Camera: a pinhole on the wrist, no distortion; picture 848 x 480 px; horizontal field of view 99.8 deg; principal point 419.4 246.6 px. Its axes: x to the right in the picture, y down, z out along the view. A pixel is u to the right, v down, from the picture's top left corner.
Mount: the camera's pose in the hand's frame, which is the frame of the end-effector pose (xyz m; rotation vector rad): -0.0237 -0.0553 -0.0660 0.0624 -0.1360 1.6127
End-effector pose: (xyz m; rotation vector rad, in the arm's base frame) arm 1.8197 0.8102 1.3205 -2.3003 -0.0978 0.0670
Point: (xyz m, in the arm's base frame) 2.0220 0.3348 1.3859
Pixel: behind the camera
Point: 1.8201 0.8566 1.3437
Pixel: 490 105
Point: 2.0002 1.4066 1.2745
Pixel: 260 68
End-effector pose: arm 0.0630 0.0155 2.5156 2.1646 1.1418 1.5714
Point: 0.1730 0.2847 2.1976
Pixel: 219 238
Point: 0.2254 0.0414 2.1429
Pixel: 370 421
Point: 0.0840 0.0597 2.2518
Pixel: 275 447
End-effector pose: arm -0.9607 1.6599 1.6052 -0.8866 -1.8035 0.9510
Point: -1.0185 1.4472 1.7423
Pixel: 68 455
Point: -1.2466 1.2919 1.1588
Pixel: 626 459
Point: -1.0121 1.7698 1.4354
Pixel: outside the picture
